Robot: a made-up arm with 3 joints. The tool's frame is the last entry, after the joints.
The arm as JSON. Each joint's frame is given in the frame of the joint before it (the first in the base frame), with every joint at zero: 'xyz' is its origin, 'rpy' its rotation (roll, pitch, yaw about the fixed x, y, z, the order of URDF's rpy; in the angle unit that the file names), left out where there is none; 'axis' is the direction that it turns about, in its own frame. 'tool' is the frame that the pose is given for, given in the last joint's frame.
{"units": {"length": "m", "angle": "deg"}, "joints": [
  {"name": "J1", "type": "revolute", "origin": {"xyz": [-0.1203, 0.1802, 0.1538]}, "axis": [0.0, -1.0, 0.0]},
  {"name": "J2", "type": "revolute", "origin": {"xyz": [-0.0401, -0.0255, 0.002]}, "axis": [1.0, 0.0, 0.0]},
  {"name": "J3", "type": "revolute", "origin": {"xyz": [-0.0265, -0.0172, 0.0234]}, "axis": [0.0, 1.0, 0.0]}
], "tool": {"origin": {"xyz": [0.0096, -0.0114, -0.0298]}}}
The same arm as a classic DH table. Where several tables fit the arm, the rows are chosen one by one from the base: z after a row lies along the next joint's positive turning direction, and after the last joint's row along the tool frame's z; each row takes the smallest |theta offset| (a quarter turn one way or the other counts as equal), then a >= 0, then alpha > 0; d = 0 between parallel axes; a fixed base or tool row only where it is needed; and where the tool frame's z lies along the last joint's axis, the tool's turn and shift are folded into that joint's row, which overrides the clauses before.
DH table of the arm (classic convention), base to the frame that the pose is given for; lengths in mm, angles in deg. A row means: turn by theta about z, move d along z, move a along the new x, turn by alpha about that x. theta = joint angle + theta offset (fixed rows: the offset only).
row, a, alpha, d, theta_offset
base (fixed), -120.3, 90, 153.8, 0
J1, 2, 90, -154.7, 90
J2, 23.4, 90, -66.6, 0
J3, 9.6, 90, -28.6, 90
tool (fixed), 0, 0, -29.8, 0

